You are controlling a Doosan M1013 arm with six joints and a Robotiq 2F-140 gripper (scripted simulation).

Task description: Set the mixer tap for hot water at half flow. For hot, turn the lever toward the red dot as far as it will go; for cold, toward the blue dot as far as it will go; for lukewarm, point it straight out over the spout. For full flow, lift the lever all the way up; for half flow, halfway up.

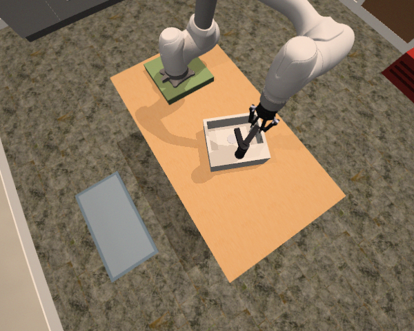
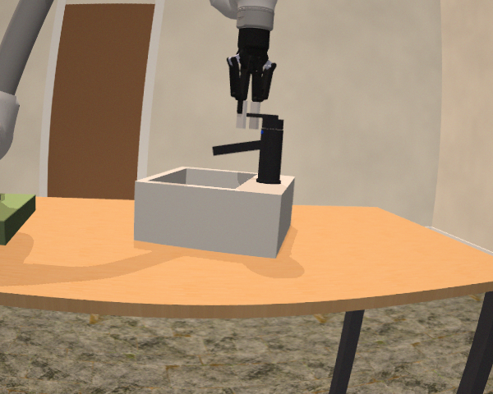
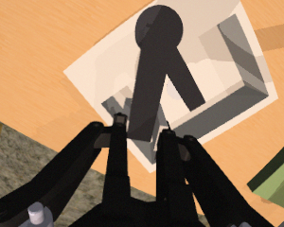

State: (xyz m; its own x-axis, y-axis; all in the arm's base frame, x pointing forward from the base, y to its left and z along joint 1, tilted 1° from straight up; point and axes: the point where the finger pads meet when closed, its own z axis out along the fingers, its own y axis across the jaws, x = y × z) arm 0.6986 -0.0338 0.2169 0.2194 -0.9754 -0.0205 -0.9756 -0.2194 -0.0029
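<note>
My hand is 30 mm to the left of the lever and 10 mm short of it. The rest, counted from my hand: black mixer tap (60 mm to the right, 40 mm below, 10 mm ahead); white basin (230 mm below, 80 mm behind, 30 mm to the right).
</note>
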